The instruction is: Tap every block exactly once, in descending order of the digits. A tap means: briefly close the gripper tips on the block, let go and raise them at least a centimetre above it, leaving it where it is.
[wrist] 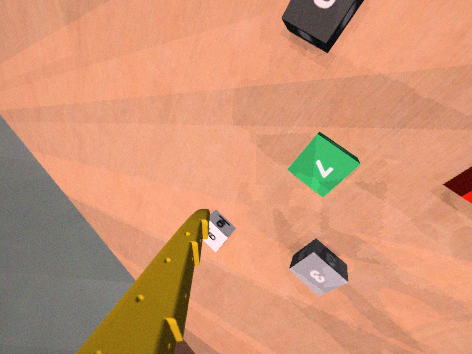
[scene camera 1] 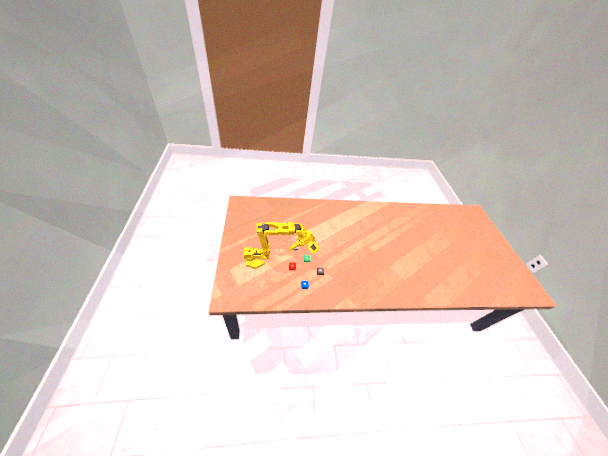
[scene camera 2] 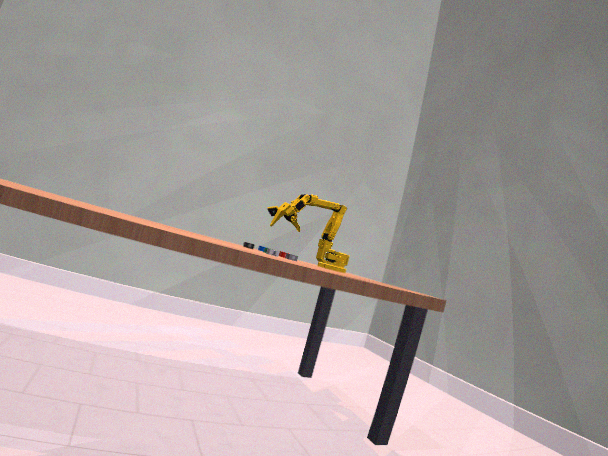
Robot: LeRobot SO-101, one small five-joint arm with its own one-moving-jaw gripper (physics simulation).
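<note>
My gripper (scene camera 1: 301, 247) (scene camera 2: 285, 228) is open and empty, well above the table. In the wrist view one notched jaw shows. Its tip overlaps the left edge of a small white block (wrist: 216, 242) marked with an underlined 6; the gripper hides this block in scene view 1. A grey block (wrist: 318, 274) (scene camera 1: 295, 248) shows a 3. A green block (wrist: 324, 165) (scene camera 1: 307, 258) shows a 7. A black block (wrist: 322, 22) (scene camera 1: 320, 271) is cut off above, its digit partly visible. The digits on the red block (scene camera 1: 292, 266) (wrist: 462, 187) and blue block (scene camera 1: 305, 284) are unreadable.
The blocks stand apart on the wooden table (scene camera 1: 425, 250) (scene camera 2: 150, 232). The arm's yellow base (scene camera 1: 256, 253) (scene camera 2: 332, 260) stands left of them in scene view 1. The table's edge shows at the left of the wrist view. A wall socket (scene camera 1: 537, 263) is beyond the table's right end.
</note>
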